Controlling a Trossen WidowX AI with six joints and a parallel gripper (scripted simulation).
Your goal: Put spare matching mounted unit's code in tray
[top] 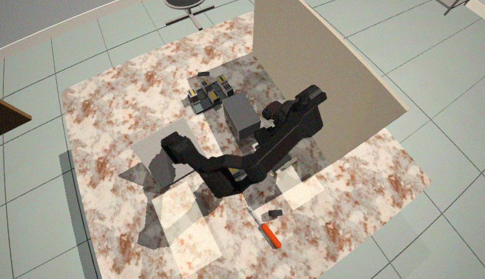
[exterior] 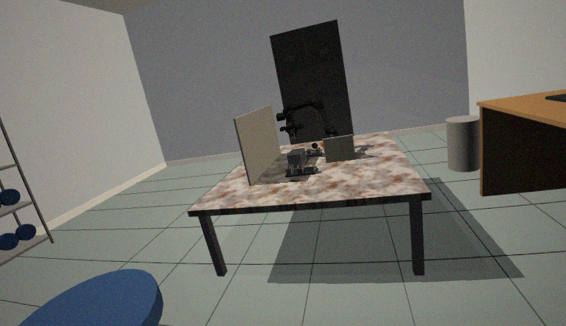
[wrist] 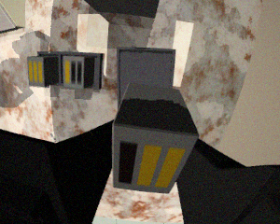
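The dark tray is 16 cm below my gripper tip. Also, from my gripper tip: spare (3 cm above); then grey mounted unit (3 cm behind, 21 cm to the left, 11 cm below); then tall beige panel (22 cm ahead, 17 cm to the left, 6 cm above).
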